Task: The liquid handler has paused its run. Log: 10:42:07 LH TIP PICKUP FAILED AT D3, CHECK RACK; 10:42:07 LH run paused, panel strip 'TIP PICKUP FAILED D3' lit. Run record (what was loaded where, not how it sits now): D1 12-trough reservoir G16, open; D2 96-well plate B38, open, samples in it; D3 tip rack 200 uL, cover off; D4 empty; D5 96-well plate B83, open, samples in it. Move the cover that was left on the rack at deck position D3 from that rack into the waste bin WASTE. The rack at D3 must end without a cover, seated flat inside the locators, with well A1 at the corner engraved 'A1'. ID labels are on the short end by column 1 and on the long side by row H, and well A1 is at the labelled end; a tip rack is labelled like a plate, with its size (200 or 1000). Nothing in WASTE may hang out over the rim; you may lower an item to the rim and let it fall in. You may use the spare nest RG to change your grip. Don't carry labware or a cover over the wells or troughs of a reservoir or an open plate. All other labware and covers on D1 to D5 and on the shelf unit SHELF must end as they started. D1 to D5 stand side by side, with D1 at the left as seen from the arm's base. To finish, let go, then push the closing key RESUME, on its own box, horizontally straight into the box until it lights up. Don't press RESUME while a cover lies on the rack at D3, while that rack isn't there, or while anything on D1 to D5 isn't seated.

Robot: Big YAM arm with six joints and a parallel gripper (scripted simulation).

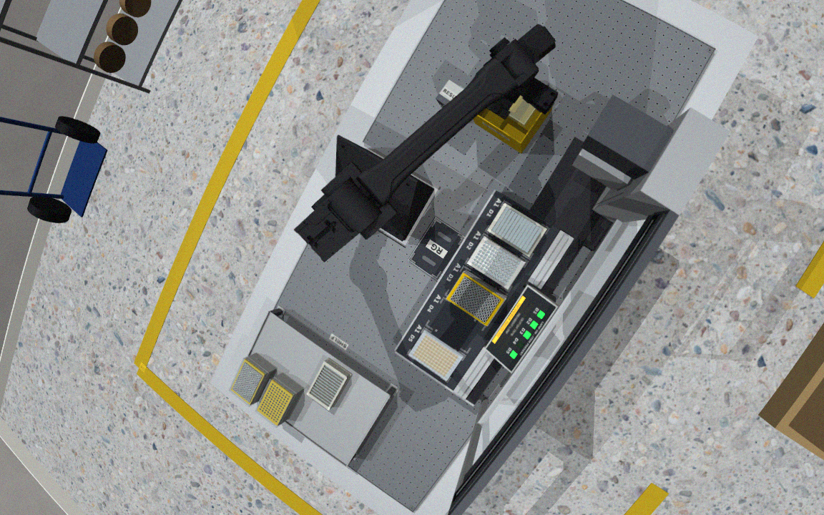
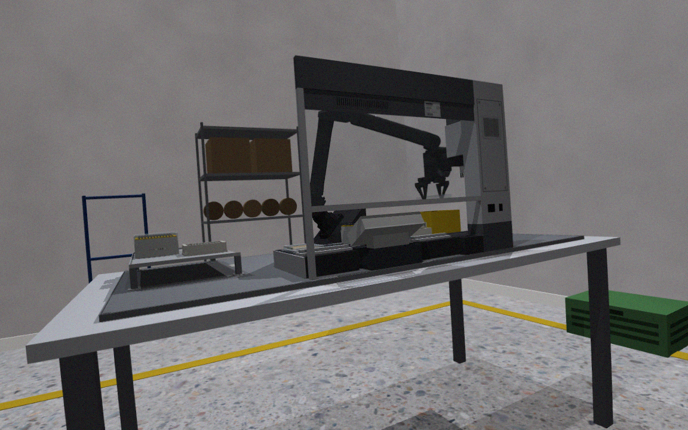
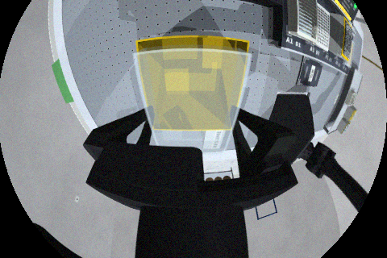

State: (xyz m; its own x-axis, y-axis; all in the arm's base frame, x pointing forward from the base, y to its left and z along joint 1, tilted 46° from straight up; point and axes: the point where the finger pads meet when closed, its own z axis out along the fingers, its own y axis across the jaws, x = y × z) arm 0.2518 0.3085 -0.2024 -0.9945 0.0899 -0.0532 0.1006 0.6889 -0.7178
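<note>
The clear cover lies 10 mm above my hand. Round my hand: plate (160 mm ahead, 370 mm to the right, 130 mm below); yellow waste bin (150 mm below); resume box (150 mm behind, 60 mm to the right, 120 mm below).
</note>
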